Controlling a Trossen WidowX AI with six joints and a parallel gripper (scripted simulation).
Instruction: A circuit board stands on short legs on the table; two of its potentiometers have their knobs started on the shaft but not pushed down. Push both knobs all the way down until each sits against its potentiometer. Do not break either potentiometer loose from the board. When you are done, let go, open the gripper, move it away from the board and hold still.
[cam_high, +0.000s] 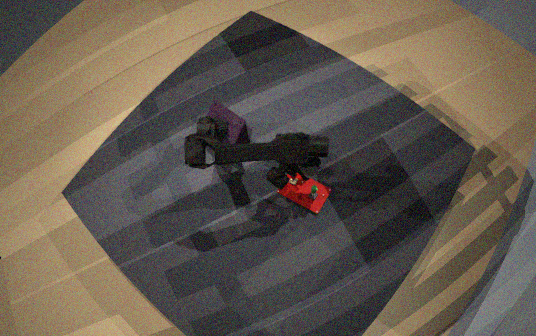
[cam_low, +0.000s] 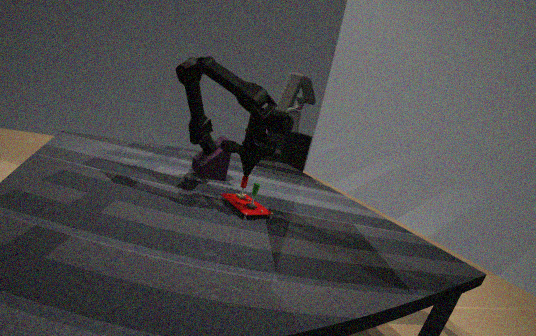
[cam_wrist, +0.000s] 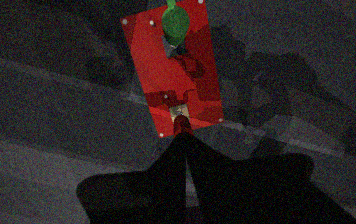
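Now: the green knob 90 mm ahead of my gripper tip, 10 mm to the right of it and 10 mm below it. From my gripper tip the other things lie so: red knob 20 mm below.
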